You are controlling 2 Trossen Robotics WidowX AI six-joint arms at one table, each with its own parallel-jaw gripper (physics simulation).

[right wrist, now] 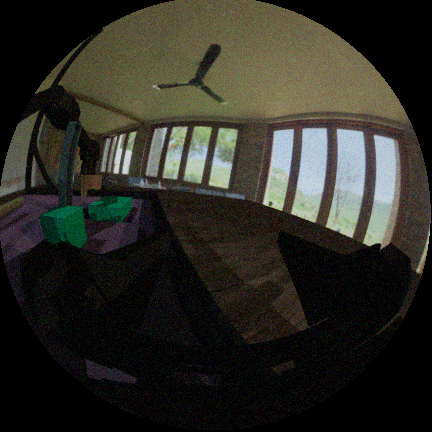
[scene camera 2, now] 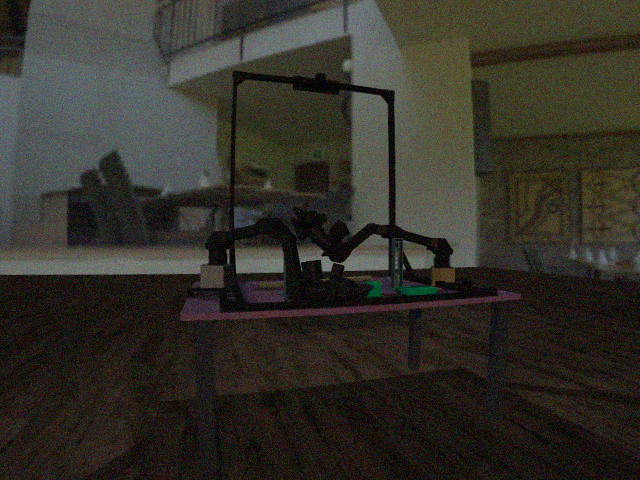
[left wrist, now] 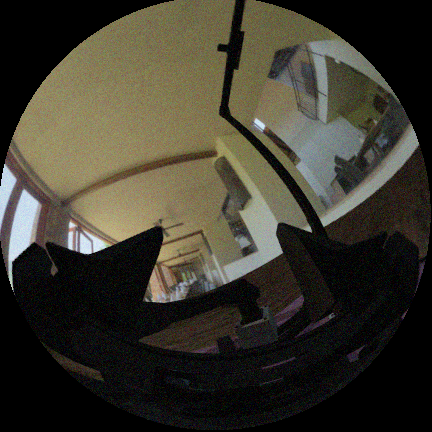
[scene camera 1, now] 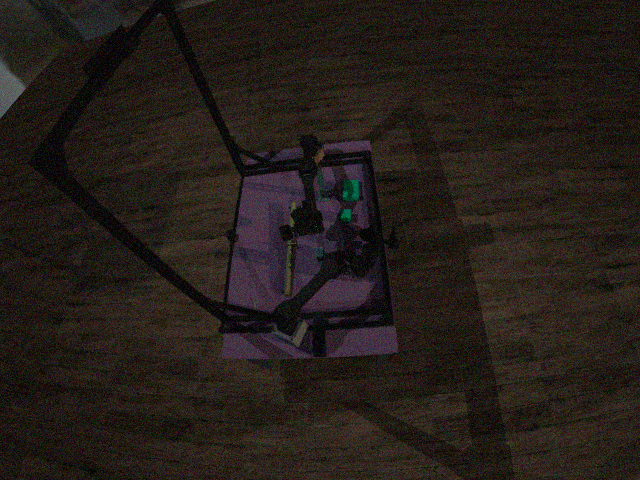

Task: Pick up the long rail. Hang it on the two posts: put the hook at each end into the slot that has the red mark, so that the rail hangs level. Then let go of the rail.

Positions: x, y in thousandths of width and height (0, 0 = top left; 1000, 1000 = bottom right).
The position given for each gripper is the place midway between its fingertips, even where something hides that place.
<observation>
The left gripper (scene camera 2: 455, 443) is open and holds nothing. Also in view: the right gripper (scene camera 2: 582, 597).
The left gripper shows as well in the left wrist view (left wrist: 510, 534) and in scene camera 1 (scene camera 1: 455, 489). The right gripper shows as well in the right wrist view (right wrist: 522, 547).
</observation>
